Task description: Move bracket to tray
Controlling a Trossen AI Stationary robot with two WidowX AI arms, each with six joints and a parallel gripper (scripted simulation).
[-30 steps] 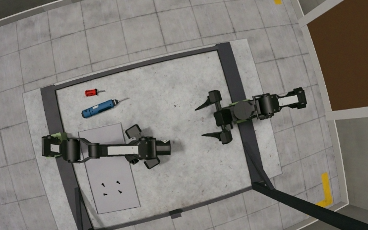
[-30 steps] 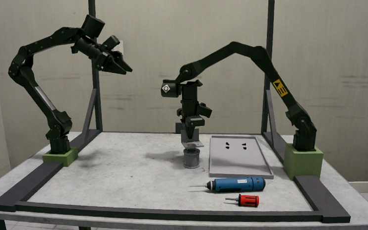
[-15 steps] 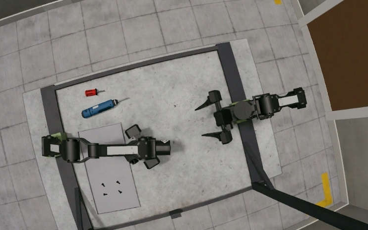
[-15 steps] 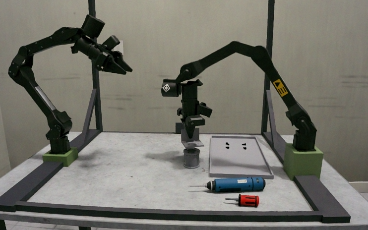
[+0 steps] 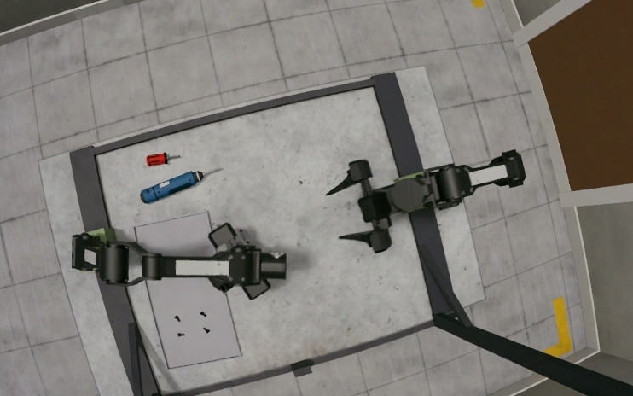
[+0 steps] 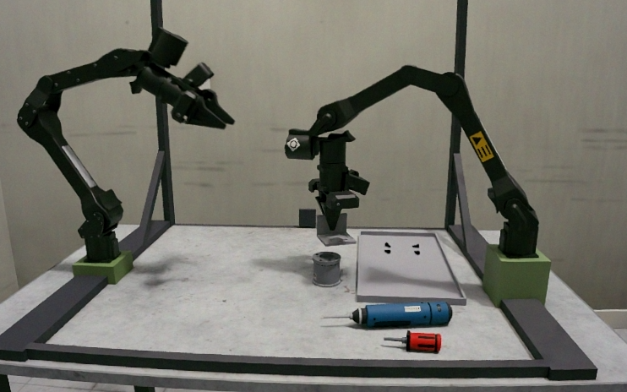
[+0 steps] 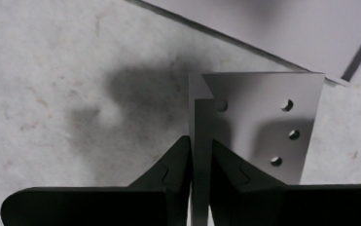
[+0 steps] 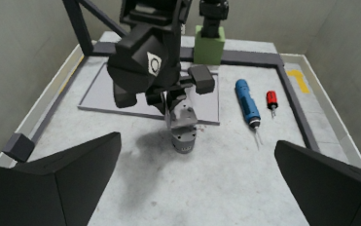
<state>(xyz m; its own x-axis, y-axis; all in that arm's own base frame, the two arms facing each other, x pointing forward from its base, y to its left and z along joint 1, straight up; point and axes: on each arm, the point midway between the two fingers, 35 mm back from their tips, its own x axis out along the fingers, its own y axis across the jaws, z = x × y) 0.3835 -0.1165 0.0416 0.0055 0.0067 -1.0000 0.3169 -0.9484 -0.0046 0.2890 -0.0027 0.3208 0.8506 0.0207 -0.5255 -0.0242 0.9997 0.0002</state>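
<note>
Now: left hand 7 cm past the flat grey tray, 17 cm to the right of it and 14 cm above it. Also, from my left hand: grey l-shaped bracket: 3 cm ahead, 1 cm to the left, 4 cm below; then red stubby screwdriver: 30 cm ahead, 17 cm to the left, 13 cm below; then grey cylindrical joint module: 5 cm ahead, 1 cm to the right, 11 cm below.
</note>
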